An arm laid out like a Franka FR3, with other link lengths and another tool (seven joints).
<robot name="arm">
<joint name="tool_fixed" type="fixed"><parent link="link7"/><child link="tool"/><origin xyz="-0.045 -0.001 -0.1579" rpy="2.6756 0 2.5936"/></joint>
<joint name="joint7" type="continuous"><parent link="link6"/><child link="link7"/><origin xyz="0.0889 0 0" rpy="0 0 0"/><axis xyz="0 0 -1"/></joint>
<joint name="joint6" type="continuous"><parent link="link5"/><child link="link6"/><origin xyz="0 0 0" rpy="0 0 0"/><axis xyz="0 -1 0"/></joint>
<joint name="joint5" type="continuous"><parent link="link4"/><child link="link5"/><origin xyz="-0.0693 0 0.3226" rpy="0 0 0"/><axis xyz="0 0 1"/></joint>
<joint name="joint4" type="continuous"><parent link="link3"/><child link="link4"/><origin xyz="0.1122 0 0" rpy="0 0 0"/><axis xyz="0 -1 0"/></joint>
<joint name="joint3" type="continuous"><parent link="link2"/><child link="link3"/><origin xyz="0 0 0.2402" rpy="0 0 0"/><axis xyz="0 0 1"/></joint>
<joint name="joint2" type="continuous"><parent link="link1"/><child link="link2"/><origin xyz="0 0 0" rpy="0 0 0"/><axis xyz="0 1 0"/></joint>
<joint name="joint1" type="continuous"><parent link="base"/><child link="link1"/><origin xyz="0 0 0.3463" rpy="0 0 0"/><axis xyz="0 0 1"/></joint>
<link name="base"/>
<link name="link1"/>
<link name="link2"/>
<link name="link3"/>
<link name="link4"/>
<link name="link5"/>
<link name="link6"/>
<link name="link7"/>
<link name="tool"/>
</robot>
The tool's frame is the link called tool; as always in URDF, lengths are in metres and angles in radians. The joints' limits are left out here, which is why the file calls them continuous.
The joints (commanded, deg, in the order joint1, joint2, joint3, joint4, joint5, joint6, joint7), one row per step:
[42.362 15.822 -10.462 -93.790 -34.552 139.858 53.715]
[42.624 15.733 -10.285 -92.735 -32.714 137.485 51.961]
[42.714 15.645 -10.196 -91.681 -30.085 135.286 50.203]
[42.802 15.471 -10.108 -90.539 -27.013 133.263 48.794]
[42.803 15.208 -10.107 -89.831 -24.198 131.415 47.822]
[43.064 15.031 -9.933 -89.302 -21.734 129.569 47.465]
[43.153 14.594 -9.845 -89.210 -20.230 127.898 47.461]
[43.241 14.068 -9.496 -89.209 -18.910 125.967 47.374]
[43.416 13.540 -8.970 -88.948 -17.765 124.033 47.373]
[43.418 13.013 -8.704 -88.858 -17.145 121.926 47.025]
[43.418 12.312 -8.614 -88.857 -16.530 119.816 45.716]
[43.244 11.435 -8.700 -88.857 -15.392 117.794 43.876]
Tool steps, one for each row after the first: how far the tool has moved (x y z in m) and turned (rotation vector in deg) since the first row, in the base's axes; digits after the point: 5 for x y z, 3 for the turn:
[-0.00295 0.00081 0.00493 -0.409 1.466 -0.142]
[-0.00535 0.00070 0.00997 -0.045 3.302 -0.541]
[-0.00835 0.00211 0.01673 1.168 5.183 -1.053]
[-0.01135 0.00192 0.02134 2.403 7.143 -1.789]
[-0.01714 0.00567 0.02358 3.599 9.199 -2.399]
[-0.02167 0.00577 0.02564 4.255 10.798 -3.226]
[-0.02825 0.00711 0.02738 4.585 12.575 -3.769]
[-0.03598 0.01092 0.03113 4.954 14.108 -4.006]
[-0.04140 0.00947 0.03340 4.492 15.571 -4.371]
[-0.04639 0.00552 0.03690 3.553 17.012 -4.069]
[-0.05026 -0.00083 0.04239 2.974 18.588 -3.591]

